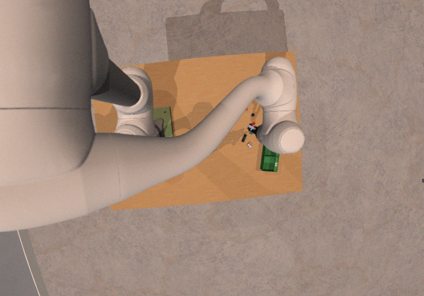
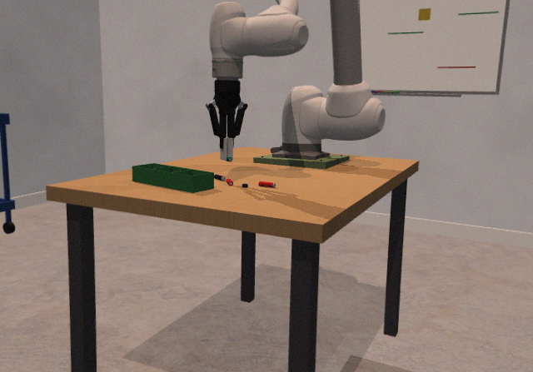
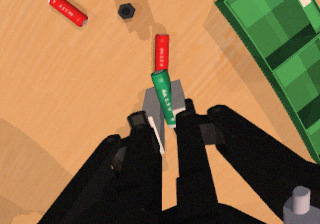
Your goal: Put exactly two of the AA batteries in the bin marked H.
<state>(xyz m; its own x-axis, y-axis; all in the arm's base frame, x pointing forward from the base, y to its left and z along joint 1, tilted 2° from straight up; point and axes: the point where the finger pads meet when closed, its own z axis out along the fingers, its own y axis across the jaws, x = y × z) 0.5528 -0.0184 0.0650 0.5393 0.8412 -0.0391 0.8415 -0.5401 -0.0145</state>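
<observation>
Right now the green bin row is 11 cm ahead of my hand, 12 cm to the right of it and 8 cm below it. Round my hand: small white block: 1 cm behind, 8 cm to the right, 10 cm below; green AA battery: 3 cm below; black AA battery: 3 cm behind, 4 cm to the right, 10 cm below.
</observation>
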